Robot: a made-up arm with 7 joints. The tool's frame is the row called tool. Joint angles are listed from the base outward.
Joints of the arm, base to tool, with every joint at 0 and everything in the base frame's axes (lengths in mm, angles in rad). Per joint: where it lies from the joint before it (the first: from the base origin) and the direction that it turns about. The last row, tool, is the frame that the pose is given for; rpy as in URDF.
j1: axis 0 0 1 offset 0 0 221.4
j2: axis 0 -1 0 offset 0 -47.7 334.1
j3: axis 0 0 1 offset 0 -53.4 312.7
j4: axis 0 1 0 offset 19.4 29.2 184.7
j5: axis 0 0 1 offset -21.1 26.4 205.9
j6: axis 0 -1 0 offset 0 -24 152.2
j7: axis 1 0 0 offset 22 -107.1 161.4
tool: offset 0 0 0 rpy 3.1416 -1.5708 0
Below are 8 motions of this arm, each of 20 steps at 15 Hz.
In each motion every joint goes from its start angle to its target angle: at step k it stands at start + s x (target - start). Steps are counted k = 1, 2, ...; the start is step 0. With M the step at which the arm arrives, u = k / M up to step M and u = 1 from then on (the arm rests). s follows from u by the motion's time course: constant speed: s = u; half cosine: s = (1 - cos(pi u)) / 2; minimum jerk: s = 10 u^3 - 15 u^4 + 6 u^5.
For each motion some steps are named. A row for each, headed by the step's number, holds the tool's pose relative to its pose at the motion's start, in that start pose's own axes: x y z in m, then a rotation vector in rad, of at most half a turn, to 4 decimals.
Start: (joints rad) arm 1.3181 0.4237 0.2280 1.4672 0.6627 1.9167 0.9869
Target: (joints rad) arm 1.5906 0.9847 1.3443 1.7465 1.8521 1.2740 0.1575
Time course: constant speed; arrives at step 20
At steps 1, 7, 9, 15, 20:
1: -0.0197 0.0069 -0.0053 -0.0316 -0.0673 0.0396
7: -0.1646 0.0423 -0.0765 -0.1918 -0.5530 0.1970
9: -0.2166 0.0517 -0.1193 -0.2292 -0.7368 0.2210
15: -0.3474 0.0818 -0.3083 -0.2872 -1.3124 0.2255
20: -0.3937 0.1262 -0.5146 -0.2855 -1.7816 0.1764

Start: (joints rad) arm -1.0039 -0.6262 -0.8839 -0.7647 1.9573 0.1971 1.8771
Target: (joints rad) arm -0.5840 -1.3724 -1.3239 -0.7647 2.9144 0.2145 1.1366
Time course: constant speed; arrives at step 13
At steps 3, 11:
3: 0.1150 0.0555 0.1670 -0.1622 -0.2636 0.0071
11: 0.2054 0.3809 0.6241 -0.3805 -1.0131 0.1409

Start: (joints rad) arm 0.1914 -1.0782 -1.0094 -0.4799 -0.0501 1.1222 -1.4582
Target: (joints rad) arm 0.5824 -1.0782 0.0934 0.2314 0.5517 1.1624 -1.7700
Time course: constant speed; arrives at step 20
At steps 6, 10, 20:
6: -0.0566 -0.0733 0.0692 0.1292 0.1588 0.4525
10: -0.0298 -0.1373 0.1103 0.2123 0.3113 0.7468
20: 0.2383 -0.2046 0.1318 0.4291 0.8307 1.4196

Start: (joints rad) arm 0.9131 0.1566 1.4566 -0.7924 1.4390 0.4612 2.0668
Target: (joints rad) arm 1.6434 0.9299 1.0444 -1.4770 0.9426 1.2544 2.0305
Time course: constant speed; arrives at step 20
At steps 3, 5, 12, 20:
3: -0.0871 0.0508 0.0347 0.0402 -0.1431 -0.1136
5: -0.1528 0.0889 0.0436 0.0747 -0.2557 -0.1900
12: -0.3872 0.2458 -0.0277 0.2461 -0.7498 -0.4386
20: -0.5469 0.4514 -0.2696 0.5202 -1.4773 -0.6386

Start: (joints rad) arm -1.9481 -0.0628 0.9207 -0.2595 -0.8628 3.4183 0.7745
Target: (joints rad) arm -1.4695 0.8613 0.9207 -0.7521 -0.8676 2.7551 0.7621
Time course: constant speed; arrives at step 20
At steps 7, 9, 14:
7: 0.0385 0.0498 0.2204 -0.0445 0.2531 -0.2136
9: 0.0729 0.0616 0.2765 -0.0672 0.3291 -0.2785
14: 0.1964 0.0797 0.3919 -0.1399 0.5277 -0.4418

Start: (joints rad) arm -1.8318 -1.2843 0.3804 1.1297 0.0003 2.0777 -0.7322
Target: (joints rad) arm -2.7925 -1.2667 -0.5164 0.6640 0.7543 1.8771 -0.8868
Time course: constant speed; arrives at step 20
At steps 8, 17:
8: -0.1556 0.3336 -0.2331 -0.6563 -0.2518 0.0238
17: -0.2595 0.5011 -0.6483 -1.3058 -0.4755 0.0076

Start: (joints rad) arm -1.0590 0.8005 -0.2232 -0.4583 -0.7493 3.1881 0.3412
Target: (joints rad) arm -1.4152 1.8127 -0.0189 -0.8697 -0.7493 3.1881 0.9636
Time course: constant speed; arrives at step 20
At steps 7, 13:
7: 0.0598 0.1501 0.2009 0.1678 0.3561 -0.1108
13: 0.1748 0.2287 0.3556 0.3323 0.6582 -0.2067

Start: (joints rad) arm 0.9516 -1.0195 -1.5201 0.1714 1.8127 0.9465 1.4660
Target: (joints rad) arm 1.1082 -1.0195 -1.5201 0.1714 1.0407 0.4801 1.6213
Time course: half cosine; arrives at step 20
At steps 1, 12, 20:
1: -0.0012 -0.0003 0.0004 -0.0034 0.0015 -0.0029
12: -0.1327 -0.0170 0.0441 -0.3249 0.2378 -0.2860
20: -0.1983 -0.0138 0.0622 -0.4569 0.4215 -0.4109

